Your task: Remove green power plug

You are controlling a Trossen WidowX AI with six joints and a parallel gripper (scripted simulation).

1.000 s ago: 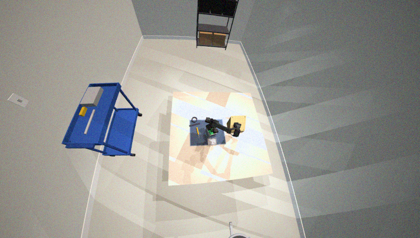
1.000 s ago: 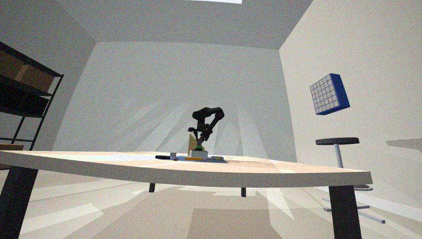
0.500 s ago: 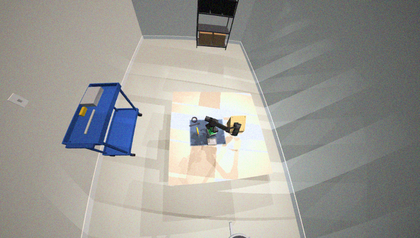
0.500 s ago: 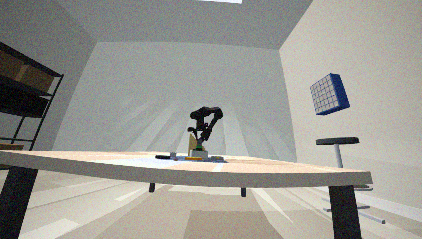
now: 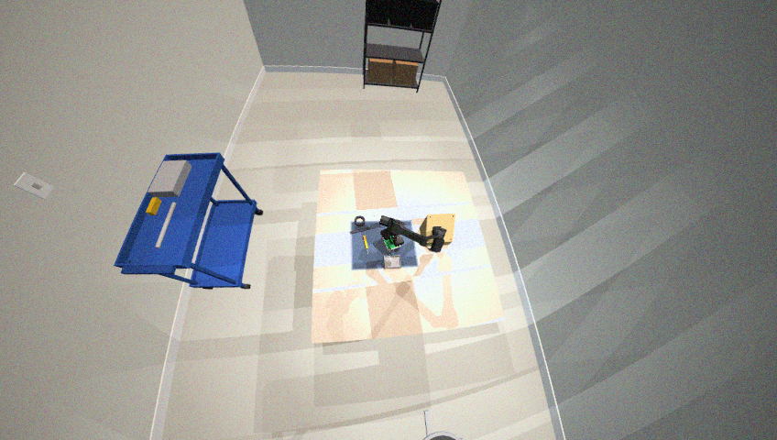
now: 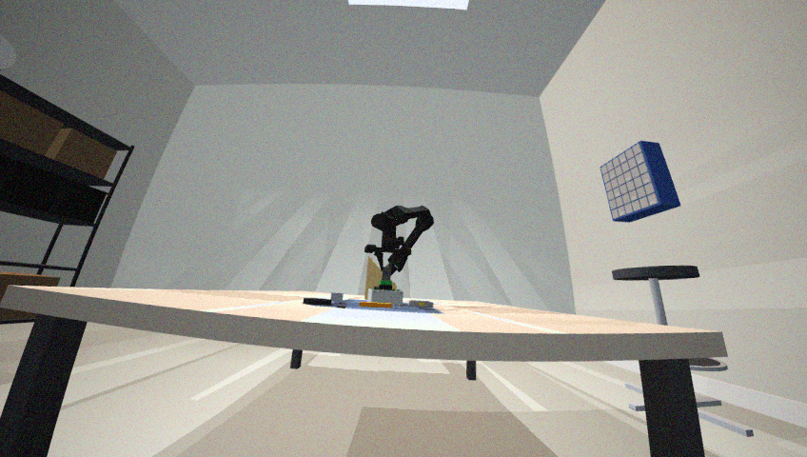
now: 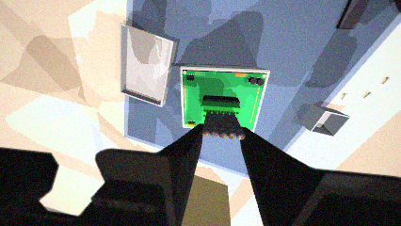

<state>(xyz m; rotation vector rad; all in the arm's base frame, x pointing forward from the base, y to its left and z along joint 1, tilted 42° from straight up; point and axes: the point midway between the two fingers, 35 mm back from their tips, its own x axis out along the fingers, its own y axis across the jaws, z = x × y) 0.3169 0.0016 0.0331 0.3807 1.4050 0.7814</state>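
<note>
Right now my gripper tip is 40 mm above the green power plug. The rest, counted from my gripper tip: blue mat 50 mm ahead, 120 mm below; dark bar 210 mm ahead, 110 mm to the right, 120 mm below.
</note>
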